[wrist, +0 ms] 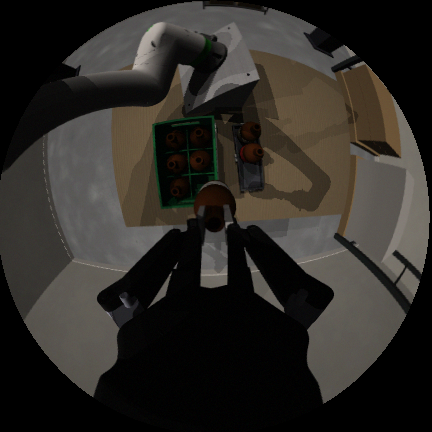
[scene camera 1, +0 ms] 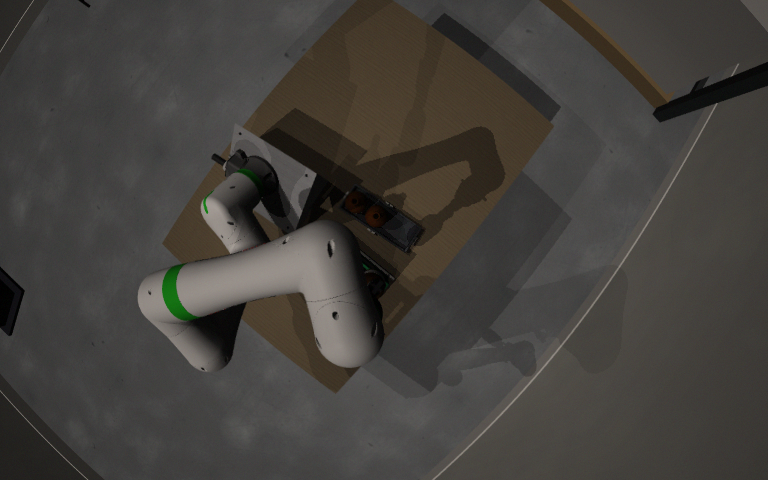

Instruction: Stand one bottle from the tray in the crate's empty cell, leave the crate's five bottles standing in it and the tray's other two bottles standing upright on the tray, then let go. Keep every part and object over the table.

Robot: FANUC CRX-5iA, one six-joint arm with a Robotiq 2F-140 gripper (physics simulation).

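Where they show: gripper, between the fingertips: (wrist: 214, 213); arm's base, origin of its link: (wrist: 210, 57) (scene camera 1: 260, 175).
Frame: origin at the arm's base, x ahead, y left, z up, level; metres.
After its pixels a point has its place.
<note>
My gripper (wrist: 214, 213) @[x 0.485, y -0.082, z 0.245 m] is shut on the neck of a brown bottle (wrist: 215, 194) @[x 0.459, y -0.075, z 0.234 m], which appears upright. In the wrist view the bottle overlaps the near right corner of the green crate (wrist: 158, 167) @[x 0.388, y -0.234, z 0.014 m], apparently high above the table. Five brown bottles stand in the crate; its near right cell (wrist: 201, 181) @[x 0.481, y -0.125, z -0.138 m] is empty and partly hidden by the held bottle. Two brown bottles, one at the far end (wrist: 250, 131) @[x 0.325, y 0.075, z -0.022 m] (scene camera 1: 355, 200) @[x 0.317, y 0.090, z 0.013 m] and one beside it (wrist: 252, 153) @[x 0.401, y 0.069, z -0.022 m] (scene camera 1: 374, 216) @[x 0.393, y 0.079, z 0.013 m], stand on the dark tray (wrist: 251, 181) @[x 0.516, y 0.084, z -0.141 m] (scene camera 1: 406, 230) @[x 0.508, y 0.095, z -0.141 m]. In the scene view the arm hides the gripper and most of the crate.
The tray stands to the right of the crate in the wrist view, with a gap between them. The pale robot base plate (scene camera 1: 294, 172) @[x 0.117, y 0.067, z 0.067 m] (wrist: 235, 60) @[x 0.082, y 0.062, z 0.062 m] is beyond both. The arm's forearm (scene camera 1: 249, 280) @[x 0.289, y -0.108, z 0.624 m] passes over the wooden table (scene camera 1: 453, 90) @[x 0.386, y 0.630, z -0.147 m] (wrist: 300, 125) @[x 0.269, y 0.383, z -0.147 m]. The table's near edge lies close to the crate.
</note>
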